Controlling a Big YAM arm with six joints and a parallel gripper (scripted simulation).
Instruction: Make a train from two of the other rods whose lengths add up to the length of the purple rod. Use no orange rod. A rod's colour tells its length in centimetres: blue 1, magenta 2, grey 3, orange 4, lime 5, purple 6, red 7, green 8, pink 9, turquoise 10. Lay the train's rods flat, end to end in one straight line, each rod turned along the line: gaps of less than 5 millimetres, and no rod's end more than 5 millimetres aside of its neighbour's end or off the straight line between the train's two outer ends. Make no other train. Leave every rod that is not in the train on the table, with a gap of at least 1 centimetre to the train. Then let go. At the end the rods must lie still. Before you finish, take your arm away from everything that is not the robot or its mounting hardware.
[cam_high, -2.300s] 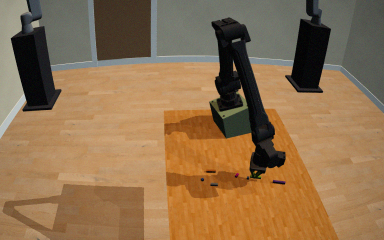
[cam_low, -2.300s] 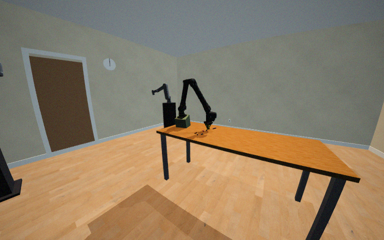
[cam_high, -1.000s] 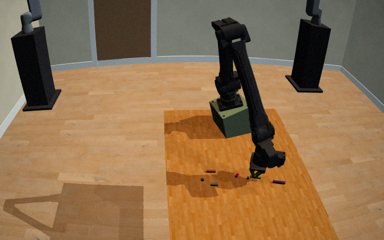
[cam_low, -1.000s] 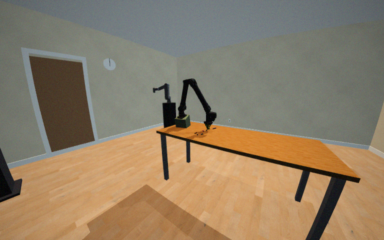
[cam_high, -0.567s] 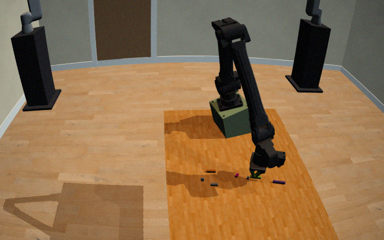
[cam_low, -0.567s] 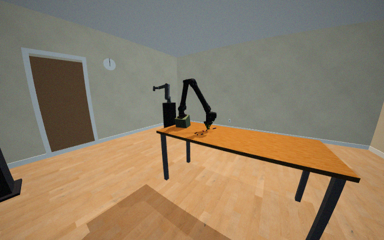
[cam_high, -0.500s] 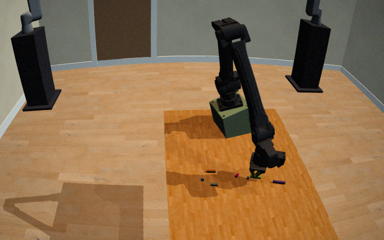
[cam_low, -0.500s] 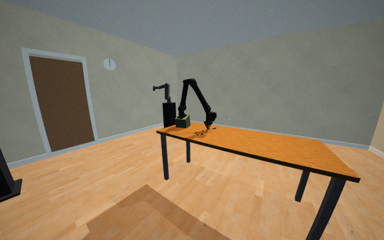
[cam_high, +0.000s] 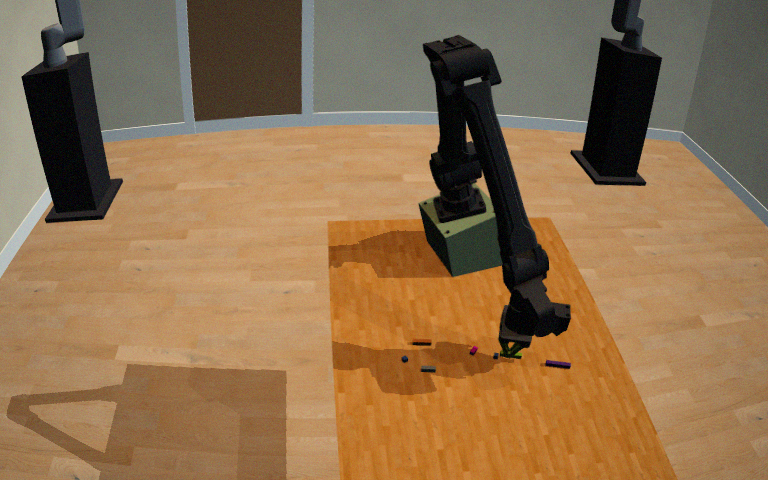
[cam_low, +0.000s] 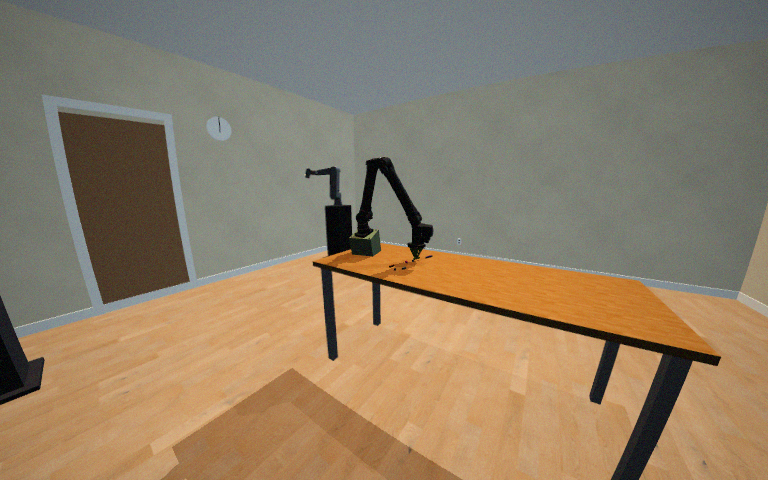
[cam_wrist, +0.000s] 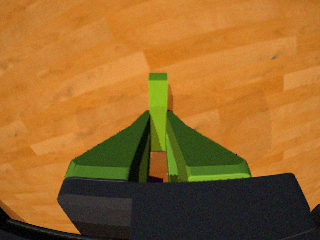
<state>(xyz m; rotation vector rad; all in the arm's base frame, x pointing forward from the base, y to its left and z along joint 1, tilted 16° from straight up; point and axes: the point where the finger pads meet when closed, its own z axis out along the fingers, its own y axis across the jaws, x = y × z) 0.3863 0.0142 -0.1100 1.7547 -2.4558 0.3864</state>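
The magenta rod lies 70 mm to the right of my hand, 30 mm behind it and 20 mm below it. Also, from my hand: grey rod 180 mm to the right, 20 mm below, 10 mm ahead; purple rod 110 mm to the left, 40 mm ahead, 20 mm below; lime rod 10 mm to the left.
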